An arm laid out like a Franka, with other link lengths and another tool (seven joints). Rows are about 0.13 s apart.
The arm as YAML. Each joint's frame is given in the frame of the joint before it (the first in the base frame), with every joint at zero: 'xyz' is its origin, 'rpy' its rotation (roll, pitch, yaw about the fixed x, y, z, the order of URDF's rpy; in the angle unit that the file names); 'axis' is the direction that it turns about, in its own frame. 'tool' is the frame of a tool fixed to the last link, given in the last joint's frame.
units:
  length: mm
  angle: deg
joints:
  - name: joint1
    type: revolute
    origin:
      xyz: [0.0, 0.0, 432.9]
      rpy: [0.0, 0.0, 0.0]
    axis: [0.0, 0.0, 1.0]
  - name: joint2
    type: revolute
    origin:
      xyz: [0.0, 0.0, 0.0]
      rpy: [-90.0, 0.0, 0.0]
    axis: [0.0, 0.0, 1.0]
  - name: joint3
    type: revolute
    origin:
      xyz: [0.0, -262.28, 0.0]
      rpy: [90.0, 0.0, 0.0]
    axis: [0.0, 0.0, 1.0]
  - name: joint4
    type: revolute
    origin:
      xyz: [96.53, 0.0, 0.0]
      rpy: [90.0, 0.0, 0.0]
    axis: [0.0, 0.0, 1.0]
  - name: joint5
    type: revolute
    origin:
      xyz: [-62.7, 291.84, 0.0]
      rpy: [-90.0, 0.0, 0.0]
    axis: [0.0, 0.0, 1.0]
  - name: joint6
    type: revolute
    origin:
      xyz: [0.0, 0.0, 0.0]
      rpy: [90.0, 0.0, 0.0]
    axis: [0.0, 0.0, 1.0]
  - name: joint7
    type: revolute
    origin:
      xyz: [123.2, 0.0, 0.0]
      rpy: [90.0, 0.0, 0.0]
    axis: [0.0, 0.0, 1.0]
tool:
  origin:
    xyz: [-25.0, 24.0, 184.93]
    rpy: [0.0, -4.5, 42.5]
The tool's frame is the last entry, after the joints.
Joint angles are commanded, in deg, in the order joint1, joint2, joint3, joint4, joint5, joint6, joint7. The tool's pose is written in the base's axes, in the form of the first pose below.
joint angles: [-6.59 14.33 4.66 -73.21 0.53 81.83 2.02]
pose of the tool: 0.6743 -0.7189 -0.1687 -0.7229 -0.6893 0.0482 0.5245 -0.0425 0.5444
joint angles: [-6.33 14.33 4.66 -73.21 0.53 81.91 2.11]
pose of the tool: 0.6766 -0.7170 -0.1676 -0.7209 -0.6914 0.0474 0.5250 -0.0401 0.5445
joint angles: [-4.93 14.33 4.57 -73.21 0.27 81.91 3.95]
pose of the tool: 0.6698 -0.7245 -0.1626 -0.7272 -0.6843 0.0537 0.5250 -0.0281 0.5446
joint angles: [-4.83 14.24 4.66 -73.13 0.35 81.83 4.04]
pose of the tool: 0.6713 -0.7231 -0.1626 -0.7261 -0.6857 0.0515 0.5248 -0.0261 0.5459
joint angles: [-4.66 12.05 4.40 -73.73 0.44 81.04 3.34]
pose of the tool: 0.6817 -0.7157 -0.1521 -0.7189 -0.6938 0.0423 0.5166 -0.0262 0.5607
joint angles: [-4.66 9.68 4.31 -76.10 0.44 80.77 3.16]
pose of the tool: 0.6826 -0.7146 -0.1531 -0.7171 -0.6953 0.0479 0.5059 -0.0264 0.5663
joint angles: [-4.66 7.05 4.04 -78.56 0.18 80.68 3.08]
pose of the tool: 0.6805 -0.7180 -0.1463 -0.7193 -0.6926 0.0529 0.4945 -0.0288 0.5735
